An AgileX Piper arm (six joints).
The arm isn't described. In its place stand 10 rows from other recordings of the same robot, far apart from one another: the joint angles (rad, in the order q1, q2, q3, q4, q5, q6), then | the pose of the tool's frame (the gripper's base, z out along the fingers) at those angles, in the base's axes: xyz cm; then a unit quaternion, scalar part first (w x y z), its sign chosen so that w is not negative.
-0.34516 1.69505 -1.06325 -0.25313 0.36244 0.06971 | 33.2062, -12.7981, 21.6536, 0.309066, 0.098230, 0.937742, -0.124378
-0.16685 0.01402 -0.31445 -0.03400 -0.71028 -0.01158 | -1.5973, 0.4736, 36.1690, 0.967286, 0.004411, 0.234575, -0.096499
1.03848 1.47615 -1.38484 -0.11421 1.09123 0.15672 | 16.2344, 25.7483, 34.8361, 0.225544, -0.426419, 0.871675, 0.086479
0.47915 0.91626 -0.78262 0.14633 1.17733 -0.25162 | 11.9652, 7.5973, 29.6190, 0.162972, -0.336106, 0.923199, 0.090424
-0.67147 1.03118 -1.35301 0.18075 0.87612 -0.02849 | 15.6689, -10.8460, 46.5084, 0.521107, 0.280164, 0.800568, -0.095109
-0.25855 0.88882 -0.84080 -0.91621 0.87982 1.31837 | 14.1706, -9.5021, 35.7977, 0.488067, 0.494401, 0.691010, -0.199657
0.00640 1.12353 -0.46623 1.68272 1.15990 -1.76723 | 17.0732, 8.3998, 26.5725, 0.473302, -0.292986, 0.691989, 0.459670
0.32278 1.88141 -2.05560 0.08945 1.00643 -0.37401 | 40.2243, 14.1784, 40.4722, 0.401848, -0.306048, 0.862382, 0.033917
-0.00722 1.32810 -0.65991 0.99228 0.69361 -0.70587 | 23.2670, 4.7032, 22.2163, 0.245521, 0.000275, 0.925809, 0.287397
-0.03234 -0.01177 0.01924 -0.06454 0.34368 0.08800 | 5.3117, -0.3697, 17.6499, 0.608112, 0.030242, 0.793210, -0.010181
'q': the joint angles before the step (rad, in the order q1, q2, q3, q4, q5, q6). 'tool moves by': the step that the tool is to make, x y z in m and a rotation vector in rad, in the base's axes. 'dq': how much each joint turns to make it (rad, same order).
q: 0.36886 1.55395 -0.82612 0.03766 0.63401 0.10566
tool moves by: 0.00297 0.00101 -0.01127 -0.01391 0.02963 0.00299
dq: -0.00001 0.04140 0.00023 -0.00188 -0.00894 -0.00220
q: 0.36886 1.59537 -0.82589 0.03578 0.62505 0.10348
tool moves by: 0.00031 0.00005 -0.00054 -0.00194 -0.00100 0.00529
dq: 0.00000 0.00212 0.00001 -0.00111 -0.00227 -0.00482
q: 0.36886 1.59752 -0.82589 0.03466 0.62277 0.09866
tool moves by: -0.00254 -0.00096 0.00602 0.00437 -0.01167 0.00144
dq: -0.00001 -0.02450 0.00223 -0.00003 0.00984 -0.00121
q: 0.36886 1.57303 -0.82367 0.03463 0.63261 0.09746
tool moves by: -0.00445 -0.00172 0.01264 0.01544 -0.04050 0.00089
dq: -0.00003 -0.05153 0.00564 0.00001 0.00257 -0.00089
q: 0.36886 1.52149 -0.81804 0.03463 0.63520 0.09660
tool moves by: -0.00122 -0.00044 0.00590 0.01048 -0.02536 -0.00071
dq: -0.00002 -0.02211 0.00104 0.00093 -0.00637 -0.00002
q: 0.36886 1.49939 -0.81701 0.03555 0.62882 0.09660
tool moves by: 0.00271 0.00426 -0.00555 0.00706 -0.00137 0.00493
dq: 0.00959 0.02363 0.00003 0.00868 -0.02750 -0.00127
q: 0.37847 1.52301 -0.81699 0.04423 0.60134 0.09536
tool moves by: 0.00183 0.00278 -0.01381 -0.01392 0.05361 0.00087
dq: 0.00517 0.04975 0.00003 0.00895 0.00520 -0.00092
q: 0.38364 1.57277 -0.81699 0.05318 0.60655 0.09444
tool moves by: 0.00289 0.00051 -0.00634 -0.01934 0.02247 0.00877
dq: 0.00000 0.02931 -0.00856 -0.01221 0.00735 -0.00086
